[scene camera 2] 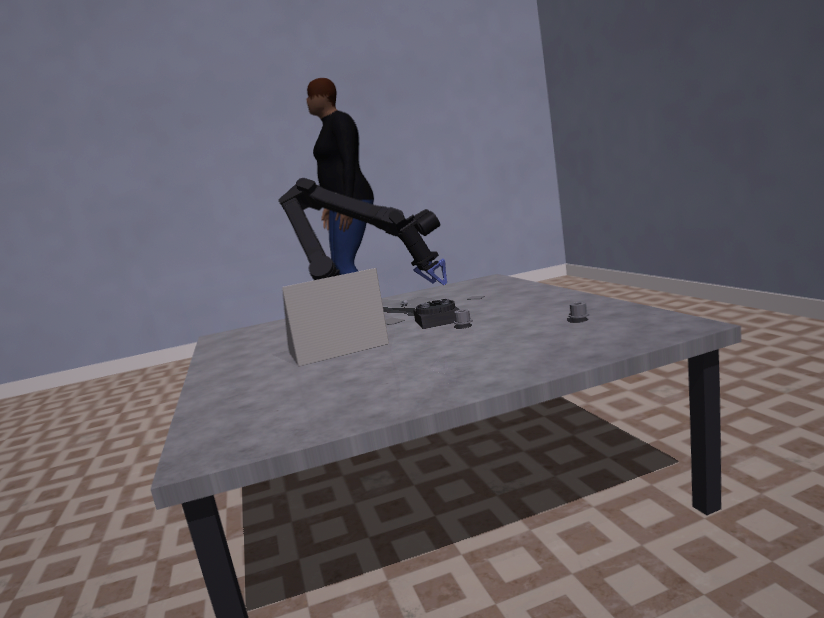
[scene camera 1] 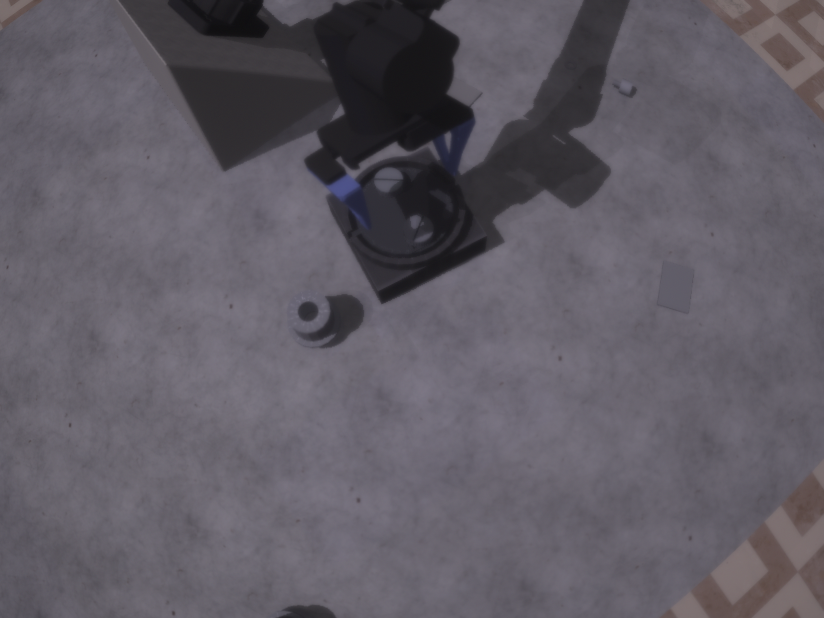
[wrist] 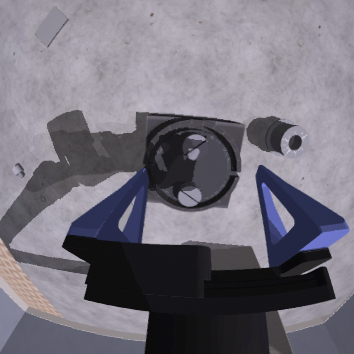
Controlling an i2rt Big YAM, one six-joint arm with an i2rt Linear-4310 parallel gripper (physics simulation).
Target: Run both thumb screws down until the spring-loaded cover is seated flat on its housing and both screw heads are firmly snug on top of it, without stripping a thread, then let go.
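Places are measured from the arm's base along level axes (x left, y back, z up), in metres.
Pixels of known places: gripper, between the fingertips: point(scene camera 2: 439, 283) point(scene camera 1: 410, 198) point(wrist: 201, 171); arm's base, origin of its link: point(scene camera 2: 331, 309) point(scene camera 1: 216, 19).
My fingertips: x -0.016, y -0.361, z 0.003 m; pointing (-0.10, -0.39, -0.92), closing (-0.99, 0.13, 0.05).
Observation:
For each thing: its top centre in the pictures, then the offset to it from my fingertips.
- dark square housing, centre of its top: point(scene camera 1: 403, 207) point(wrist: 191, 170) point(scene camera 2: 435, 304) dx +0.009, dy +0.023, dz -0.065 m
- round dark cover, centre of its top: point(scene camera 1: 403, 208) point(wrist: 191, 169) point(scene camera 2: 435, 305) dx +0.009, dy +0.023, dz -0.067 m
- ribbed grey knob, centre of its top: point(scene camera 1: 308, 311) point(wrist: 294, 142) point(scene camera 2: 461, 311) dx -0.133, dy +0.011, dz -0.071 m
- thin plate, centre of its top: point(scene camera 1: 676, 286) point(wrist: 49, 25) dx +0.181, dy -0.237, dz -0.118 m
- small pale piece, centre of its top: point(scene camera 1: 623, 81) point(wrist: 14, 173) dx +0.353, dy -0.020, dz -0.101 m
The dark square housing point(scene camera 1: 379, 271) point(scene camera 2: 435, 319) point(wrist: 237, 134) stands on the table, with the round dark cover point(scene camera 1: 380, 222) point(wrist: 215, 167) inside its raised ring. Two pale slotted screw heads show on the cover: one point(scene camera 1: 419, 228) point(wrist: 194, 144) is partly shaded, the other point(scene camera 1: 388, 179) point(wrist: 189, 197) lies nearer the gripper's base in the wrist view. Whether the cover is flat or the heads touch it cannot be told. My gripper point(scene camera 1: 412, 200) point(scene camera 2: 437, 281) point(wrist: 201, 171) is open and empty above the housing, its blue fingers wide apart, one towards each side of the cover.
A ribbed grey knob point(scene camera 1: 310, 320) point(scene camera 2: 462, 317) point(wrist: 291, 141) stands beside the housing; another point(scene camera 2: 578, 311) stands farther off. A wedge-shaped block point(scene camera 1: 252, 106) point(scene camera 2: 336, 315) stands near the arm. A thin plate point(scene camera 1: 676, 286) point(wrist: 51, 26) and small pale piece point(scene camera 1: 624, 87) point(wrist: 18, 170) lie on the table.

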